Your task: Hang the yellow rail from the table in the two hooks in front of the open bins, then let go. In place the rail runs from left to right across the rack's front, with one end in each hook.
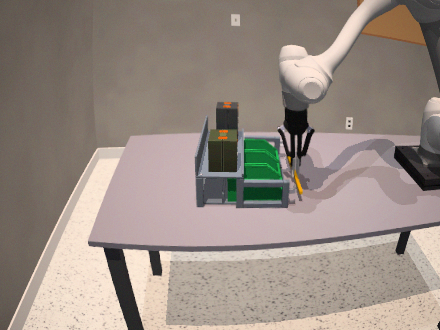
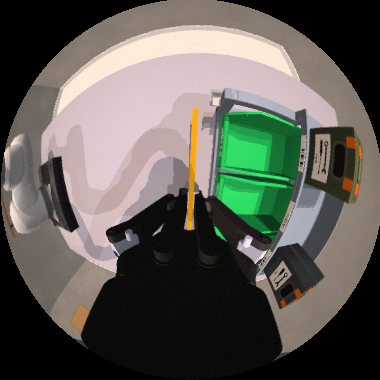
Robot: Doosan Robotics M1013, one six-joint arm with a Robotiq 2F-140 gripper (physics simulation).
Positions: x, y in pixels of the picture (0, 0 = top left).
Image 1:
my gripper: 295, 175
olive toolbox: 222, 144
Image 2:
my gripper: 191, 187
olive toolbox: 334, 165
dark grey toolbox: 291, 273
